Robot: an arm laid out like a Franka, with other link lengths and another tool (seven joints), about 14 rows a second.
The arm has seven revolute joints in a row. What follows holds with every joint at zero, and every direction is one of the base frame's. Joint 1 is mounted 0.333 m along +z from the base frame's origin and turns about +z. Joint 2 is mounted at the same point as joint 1 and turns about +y. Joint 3 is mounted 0.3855 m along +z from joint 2 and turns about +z. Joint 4 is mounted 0.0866 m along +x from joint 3 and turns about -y. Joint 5 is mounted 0.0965 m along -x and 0.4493 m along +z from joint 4 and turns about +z. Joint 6 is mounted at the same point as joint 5 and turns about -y. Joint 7 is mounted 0.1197 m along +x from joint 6 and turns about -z. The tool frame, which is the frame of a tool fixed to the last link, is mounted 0.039 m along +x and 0.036 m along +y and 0.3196 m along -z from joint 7; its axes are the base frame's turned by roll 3.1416, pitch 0.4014 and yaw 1.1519 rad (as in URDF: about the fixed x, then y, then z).
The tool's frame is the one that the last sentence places.
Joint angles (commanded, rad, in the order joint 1, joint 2, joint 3, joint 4, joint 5, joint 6, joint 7), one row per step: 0.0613, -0.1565, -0.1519, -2.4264, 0.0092, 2.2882, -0.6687; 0.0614, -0.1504, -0.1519, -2.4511, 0.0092, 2.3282, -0.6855; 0.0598, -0.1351, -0.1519, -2.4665, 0.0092, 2.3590, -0.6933; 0.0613, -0.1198, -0.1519, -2.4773, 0.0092, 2.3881, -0.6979; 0.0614, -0.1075, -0.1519, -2.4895, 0.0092, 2.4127, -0.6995; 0.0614, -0.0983, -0.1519, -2.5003, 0.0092, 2.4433, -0.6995; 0.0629, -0.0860, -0.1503, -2.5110, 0.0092, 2.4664, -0.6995; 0.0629, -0.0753, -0.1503, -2.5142, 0.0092, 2.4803, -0.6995; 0.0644, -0.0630, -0.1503, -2.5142, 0.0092, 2.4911, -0.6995; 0.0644, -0.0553, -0.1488, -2.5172, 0.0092, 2.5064, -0.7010; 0.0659, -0.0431, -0.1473, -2.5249, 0.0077, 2.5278, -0.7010; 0.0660, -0.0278, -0.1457, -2.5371, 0.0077, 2.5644, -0.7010; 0.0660, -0.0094, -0.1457, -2.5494, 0.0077, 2.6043, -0.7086; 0.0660, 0.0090, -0.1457, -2.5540, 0.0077, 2.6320, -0.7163
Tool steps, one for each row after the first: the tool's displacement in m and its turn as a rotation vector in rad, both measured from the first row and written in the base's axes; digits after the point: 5 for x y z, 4 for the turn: -0.00236, 0.00034, -0.01136, -0.0024, -0.0096, 0.0163; -0.00386, -0.00073, -0.02402, -0.0051, -0.0098, 0.0219; -0.00354, -0.00031, -0.03437, -0.0080, -0.0128, 0.0275; -0.00499, -0.00046, -0.04429, -0.0100, -0.0129, 0.0288; -0.00332, -0.00094, -0.05082, -0.0127, -0.0234, 0.0283; -0.00472, 0.00050, -0.05999, -0.0149, -0.0234, 0.0311; -0.00440, 0.00011, -0.06570, -0.0166, -0.0234, 0.0309; -0.00356, 0.00045, -0.07113, -0.0183, -0.0218, 0.0323; -0.00228, 0.00088, -0.07484, -0.0202, -0.0264, 0.0350; -0.00297, 0.00205, -0.08259, -0.0232, -0.0278, 0.0390; -0.00247, 0.00236, -0.09200, -0.0266, -0.0368, 0.0404; -0.00242, 0.00168, -0.10260, -0.0308, -0.0459, 0.0477; -0.00163, 0.00093, -0.11116, -0.0344, -0.0506, 0.0552
